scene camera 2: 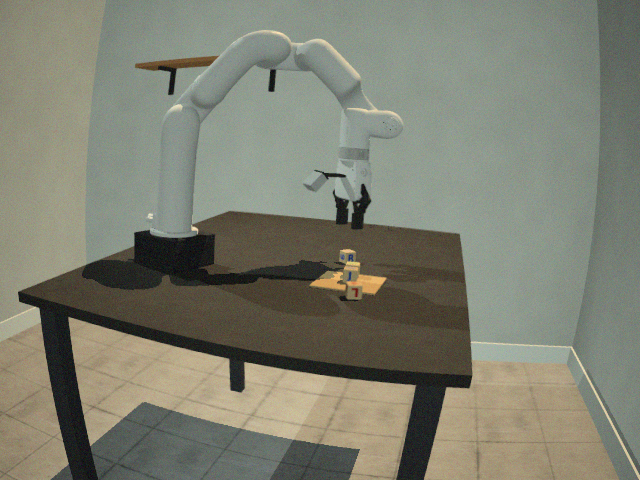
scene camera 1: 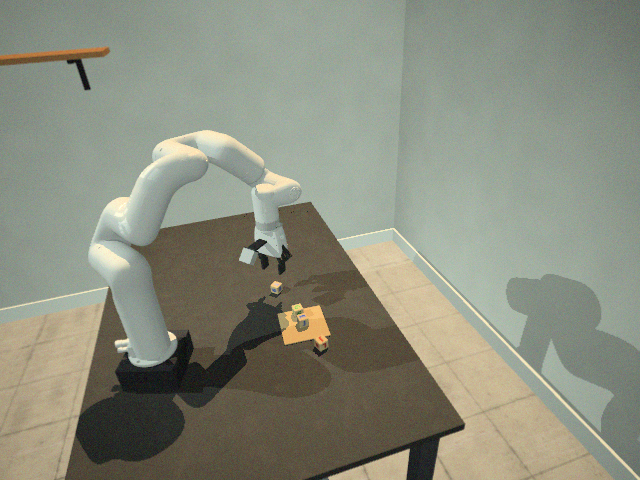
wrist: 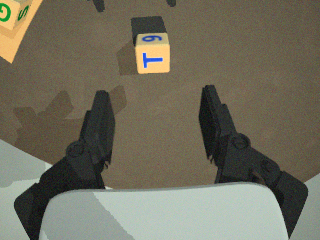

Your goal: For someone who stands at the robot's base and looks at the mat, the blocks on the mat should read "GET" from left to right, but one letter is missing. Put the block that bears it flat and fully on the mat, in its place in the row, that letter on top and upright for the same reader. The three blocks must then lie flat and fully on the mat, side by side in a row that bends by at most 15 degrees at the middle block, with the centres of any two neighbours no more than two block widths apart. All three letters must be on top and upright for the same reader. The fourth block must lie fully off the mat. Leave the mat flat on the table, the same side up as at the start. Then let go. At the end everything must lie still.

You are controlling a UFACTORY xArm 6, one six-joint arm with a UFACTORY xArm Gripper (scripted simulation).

Path:
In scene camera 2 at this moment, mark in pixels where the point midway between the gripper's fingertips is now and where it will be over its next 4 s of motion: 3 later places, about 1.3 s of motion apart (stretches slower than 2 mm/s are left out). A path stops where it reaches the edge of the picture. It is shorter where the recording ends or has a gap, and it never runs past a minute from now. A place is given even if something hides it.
My gripper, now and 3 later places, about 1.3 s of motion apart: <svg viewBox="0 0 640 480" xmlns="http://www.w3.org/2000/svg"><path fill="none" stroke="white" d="M349 226L348 241L348 249L347 262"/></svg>

